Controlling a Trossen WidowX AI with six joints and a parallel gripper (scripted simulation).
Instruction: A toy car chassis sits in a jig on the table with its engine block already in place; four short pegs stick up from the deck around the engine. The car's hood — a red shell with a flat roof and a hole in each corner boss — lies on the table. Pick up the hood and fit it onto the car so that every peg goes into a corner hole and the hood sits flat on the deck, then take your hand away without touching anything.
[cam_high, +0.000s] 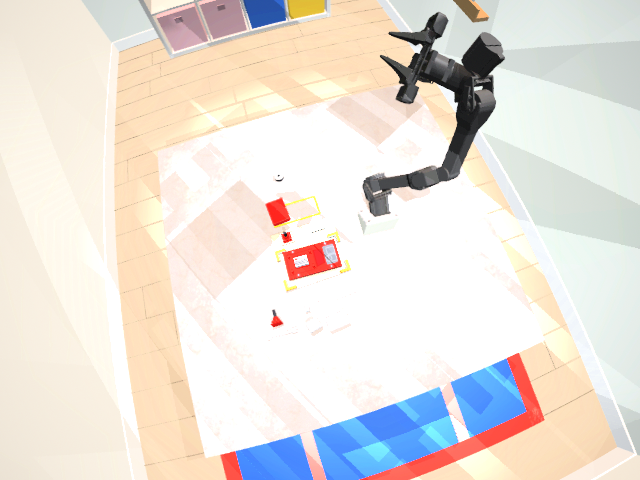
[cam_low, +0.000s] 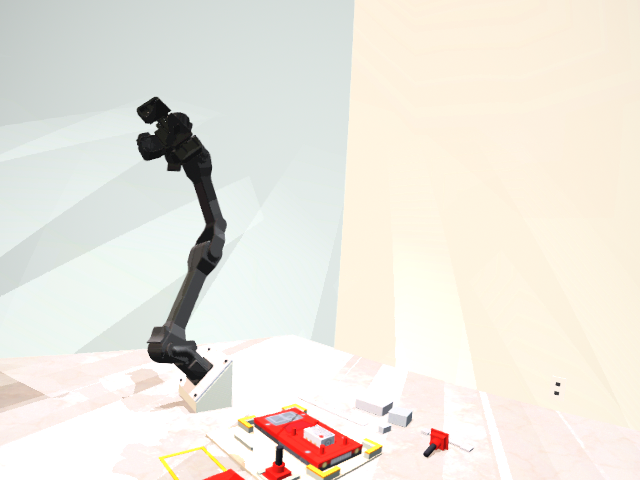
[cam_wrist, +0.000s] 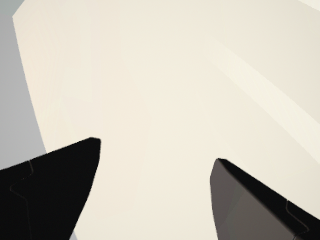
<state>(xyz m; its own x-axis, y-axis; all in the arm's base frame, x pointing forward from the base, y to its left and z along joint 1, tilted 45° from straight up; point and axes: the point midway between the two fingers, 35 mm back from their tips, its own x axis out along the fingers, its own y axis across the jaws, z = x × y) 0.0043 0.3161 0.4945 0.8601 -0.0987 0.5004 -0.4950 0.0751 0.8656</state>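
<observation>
Right now my gripper tip is 640 mm above the red hood, 340 mm short of it and 30 mm to the right of it. The rest, counted from my gripper tip: white engine block (630 mm below, 280 mm ahead, 250 mm to the left).
</observation>
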